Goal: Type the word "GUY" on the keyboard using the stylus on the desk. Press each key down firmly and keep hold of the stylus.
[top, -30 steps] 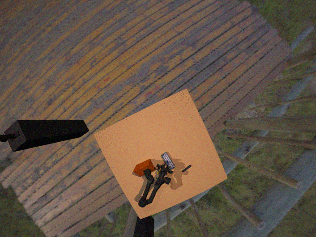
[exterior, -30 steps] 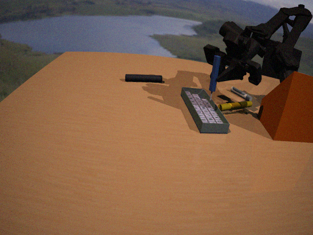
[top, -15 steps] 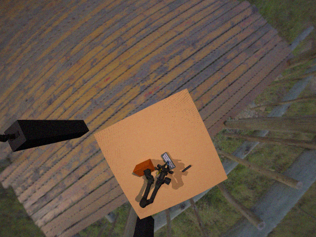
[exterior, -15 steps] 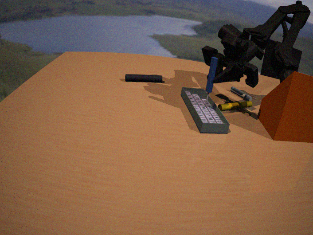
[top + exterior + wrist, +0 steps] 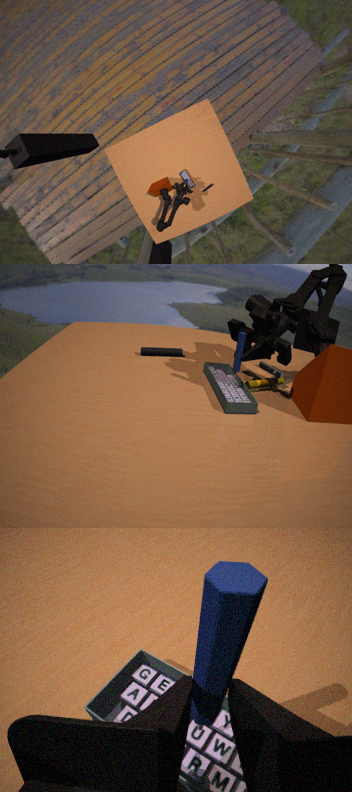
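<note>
Right now the blue stylus is 2 cm below my gripper tip. Round my gripper tip: yellow cylinder 13 cm behind, 8 cm below, 7 cm to the right; then black cylinder 23 cm to the right, 14 cm ahead, 8 cm below.
</note>
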